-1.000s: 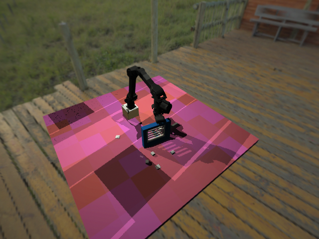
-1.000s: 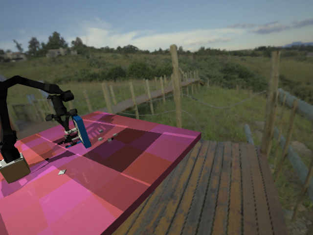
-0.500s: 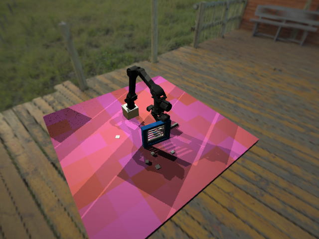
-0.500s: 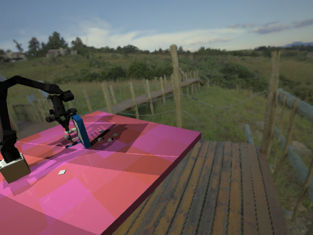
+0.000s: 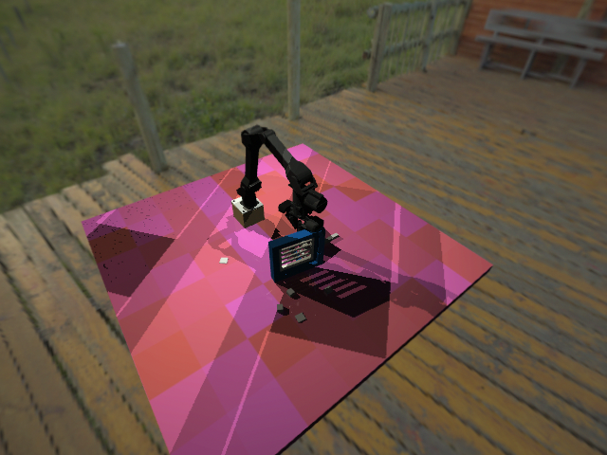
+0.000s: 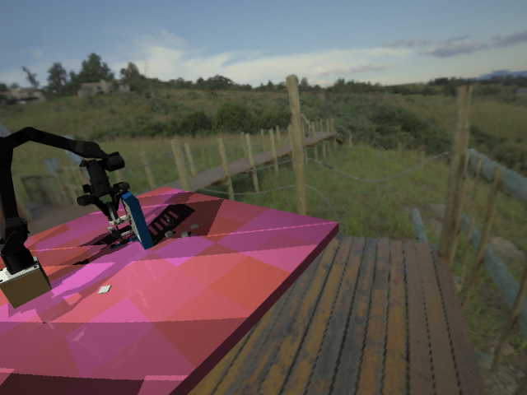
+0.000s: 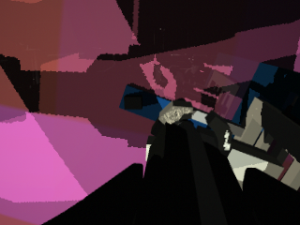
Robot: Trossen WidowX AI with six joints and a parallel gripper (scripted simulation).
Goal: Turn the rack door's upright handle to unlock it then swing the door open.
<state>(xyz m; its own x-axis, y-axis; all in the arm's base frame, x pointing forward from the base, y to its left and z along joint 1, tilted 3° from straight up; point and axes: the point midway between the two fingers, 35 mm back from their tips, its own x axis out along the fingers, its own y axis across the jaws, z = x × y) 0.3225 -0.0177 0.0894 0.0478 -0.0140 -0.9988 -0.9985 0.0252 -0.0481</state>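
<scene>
Right now the dark door handle is 2 cm below my gripper tip and 1 cm to the right of it. Round my gripper tip: grey bar 15 cm to the left, 12 cm below, 4 cm ahead.
</scene>
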